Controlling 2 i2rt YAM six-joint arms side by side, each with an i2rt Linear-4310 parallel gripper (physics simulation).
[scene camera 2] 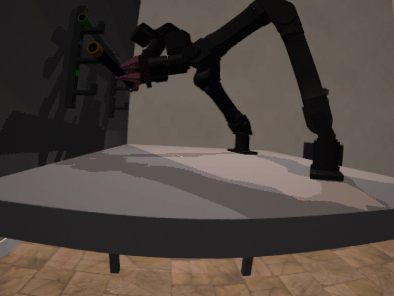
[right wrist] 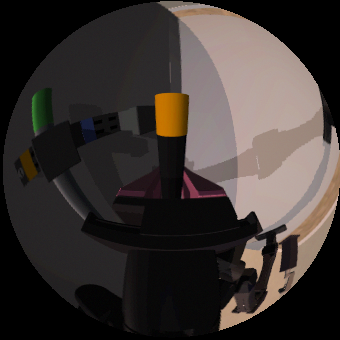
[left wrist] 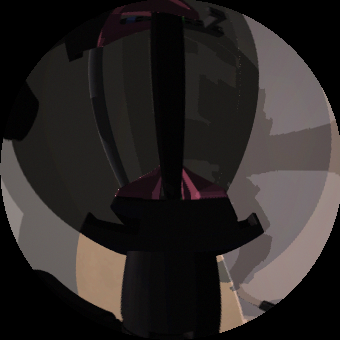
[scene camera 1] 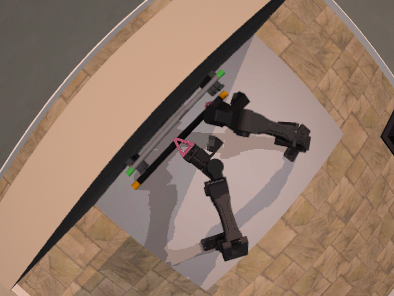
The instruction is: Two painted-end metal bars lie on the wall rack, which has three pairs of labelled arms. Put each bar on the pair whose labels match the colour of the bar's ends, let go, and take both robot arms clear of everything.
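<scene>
The black bar with orange ends is held roughly level, in front of the rack and apart from it. In scene camera 2 its near end appears between the top and middle arms. My left gripper is shut on it near its middle; my right gripper is shut on it near one end. The grey bar with green ends lies on the top arms of the wall rack. Orange, blue and green labels show on the rack from top to bottom.
The dark wall stands directly behind the rack. The two forearms reach close together above the pale table. The rack's middle arm and bottom arm stick out towards the robot.
</scene>
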